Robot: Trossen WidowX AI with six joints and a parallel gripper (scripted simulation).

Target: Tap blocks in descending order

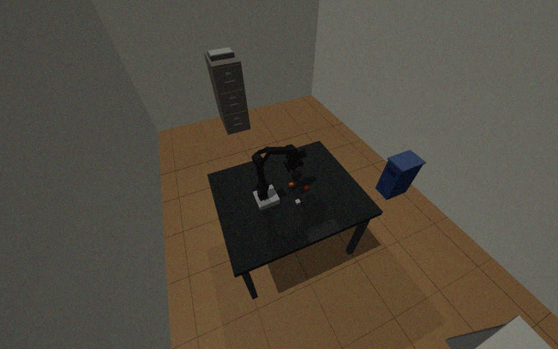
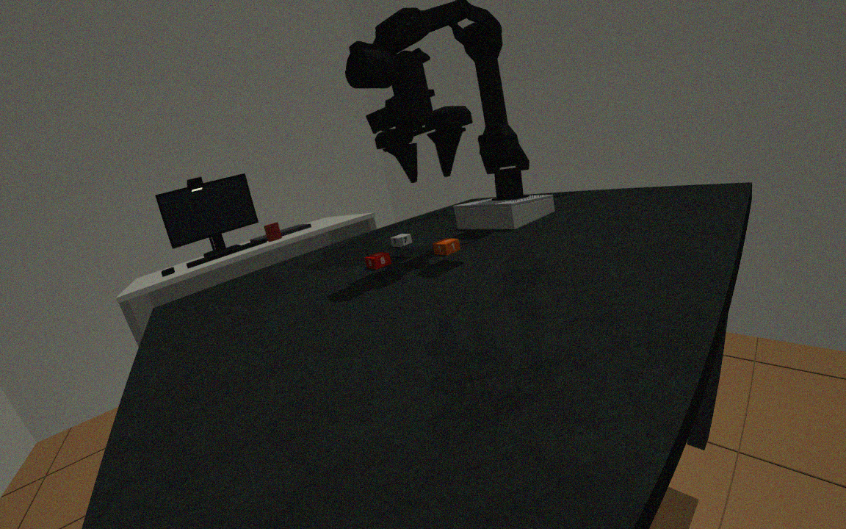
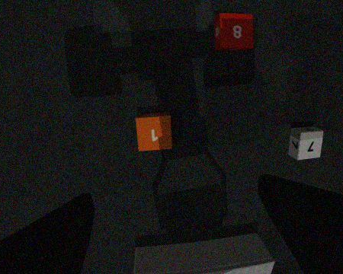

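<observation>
My gripper tip is now 12 cm above the red block, 9 cm short of it and 8 cm to the left of it. Also, from my gripper tip: orange block: 12 cm below, 1 cm to the left; white block: 16 cm to the right, 12 cm below, 4 cm behind.
</observation>
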